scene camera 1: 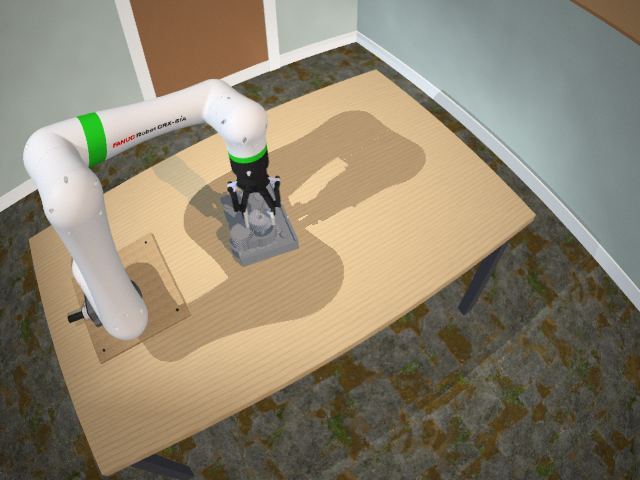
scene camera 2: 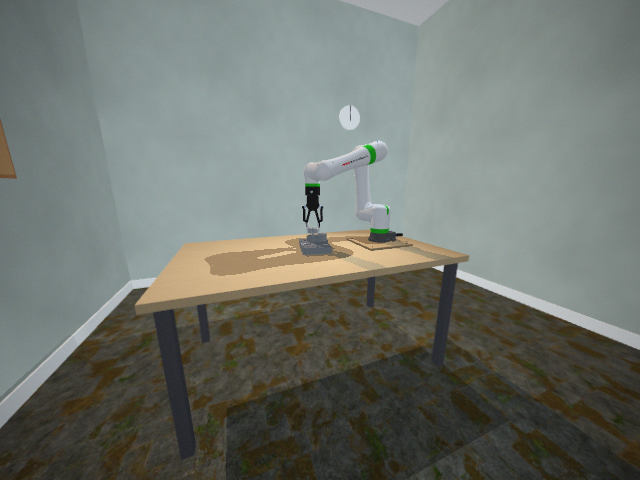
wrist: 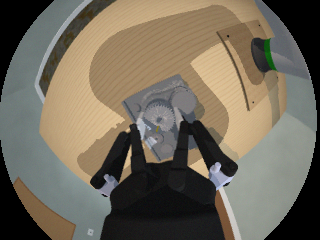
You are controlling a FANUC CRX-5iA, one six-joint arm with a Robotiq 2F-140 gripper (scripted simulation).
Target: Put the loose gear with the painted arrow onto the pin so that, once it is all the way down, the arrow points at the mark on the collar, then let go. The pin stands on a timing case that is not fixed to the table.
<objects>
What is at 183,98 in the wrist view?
A timing case.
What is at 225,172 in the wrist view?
My gripper.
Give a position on a timing case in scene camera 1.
249,246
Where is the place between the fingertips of my gripper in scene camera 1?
260,222
</objects>
